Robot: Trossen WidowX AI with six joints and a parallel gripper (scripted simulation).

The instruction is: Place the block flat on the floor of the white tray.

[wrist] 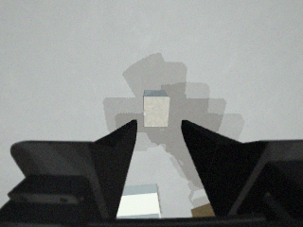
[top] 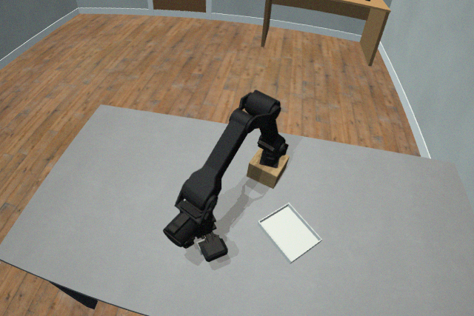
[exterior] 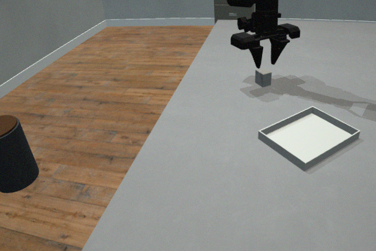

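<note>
My gripper is now 70 mm above the grey block. Also, from my hand: white tray: 240 mm to the left, 120 mm behind, 80 mm below.
</note>
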